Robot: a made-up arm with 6 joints. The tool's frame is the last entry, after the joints.
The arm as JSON. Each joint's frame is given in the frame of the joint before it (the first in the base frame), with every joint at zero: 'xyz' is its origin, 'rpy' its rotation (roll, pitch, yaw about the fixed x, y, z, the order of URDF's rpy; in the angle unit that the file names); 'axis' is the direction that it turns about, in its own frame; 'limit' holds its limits. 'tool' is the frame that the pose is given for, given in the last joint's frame.
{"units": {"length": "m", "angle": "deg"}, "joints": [
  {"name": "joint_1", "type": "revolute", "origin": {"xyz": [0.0, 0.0, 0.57], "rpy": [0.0, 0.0, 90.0]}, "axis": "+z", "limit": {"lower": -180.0, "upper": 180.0}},
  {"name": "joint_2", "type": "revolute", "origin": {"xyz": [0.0, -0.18, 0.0], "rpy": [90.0, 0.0, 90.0]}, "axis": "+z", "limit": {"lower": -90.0, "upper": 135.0}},
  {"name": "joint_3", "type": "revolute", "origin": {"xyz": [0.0, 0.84, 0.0], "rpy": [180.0, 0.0, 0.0]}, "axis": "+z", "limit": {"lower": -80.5, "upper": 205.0}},
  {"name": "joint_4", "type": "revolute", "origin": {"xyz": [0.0, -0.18, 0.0], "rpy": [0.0, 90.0, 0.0]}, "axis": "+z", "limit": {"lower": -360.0, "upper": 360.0}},
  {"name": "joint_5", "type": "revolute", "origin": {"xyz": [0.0, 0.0, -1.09], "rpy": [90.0, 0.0, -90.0]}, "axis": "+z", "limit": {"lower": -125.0, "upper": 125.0}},
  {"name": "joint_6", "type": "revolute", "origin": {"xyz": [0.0, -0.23, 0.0], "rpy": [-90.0, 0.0, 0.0]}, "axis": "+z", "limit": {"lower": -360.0, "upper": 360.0}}
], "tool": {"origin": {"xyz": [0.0, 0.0, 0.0], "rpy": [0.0, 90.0, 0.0]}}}
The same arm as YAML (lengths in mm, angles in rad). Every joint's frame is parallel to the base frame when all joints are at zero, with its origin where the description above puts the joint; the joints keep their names.
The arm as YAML. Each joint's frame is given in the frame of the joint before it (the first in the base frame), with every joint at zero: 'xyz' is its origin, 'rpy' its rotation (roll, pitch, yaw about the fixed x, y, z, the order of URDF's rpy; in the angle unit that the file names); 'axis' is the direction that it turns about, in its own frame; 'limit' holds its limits. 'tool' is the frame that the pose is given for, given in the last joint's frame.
units:
  length: mm
  angle: rad
joints:
  - name: joint_1
    type: revolute
    origin:
      xyz: [0.0, 0.0, 570.0]
      rpy: [0.0, 0.0, 0.0]
    axis: "+z"
    limit:
      lower: -3.1416
      upper: 3.1416
  - name: joint_2
    type: revolute
    origin:
      xyz: [180.0, 0.0, 0.0]
      rpy: [0.0, 0.0, 0.0]
    axis: "+y"
    limit:
      lower: -1.5708
      upper: 2.3562
  - name: joint_3
    type: revolute
    origin:
      xyz: [0.0, 0.0, 840.0]
      rpy: [0.0, 0.0, 0.0]
    axis: "-y"
    limit:
      lower: -1.405
      upper: 3.5779
  - name: joint_4
    type: revolute
    origin:
      xyz: [0.0, 0.0, 180.0]
      rpy: [0.0, 0.0, 0.0]
    axis: "-x"
    limit:
      lower: -6.2832
      upper: 6.2832
  - name: joint_5
    type: revolute
    origin:
      xyz: [1090.0, 0.0, 0.0]
      rpy: [0.0, 0.0, 0.0]
    axis: "-y"
    limit:
      lower: -2.1817
      upper: 2.1817
  - name: joint_6
    type: revolute
    origin:
      xyz: [230.0, 0.0, 0.0]
      rpy: [0.0, 0.0, 0.0]
    axis: "-x"
    limit:
      lower: -6.2832
      upper: 6.2832
tool:
  origin:
    xyz: [0.0, 0.0, 0.0]
    rpy: [0.0, 0.0, 0.0]

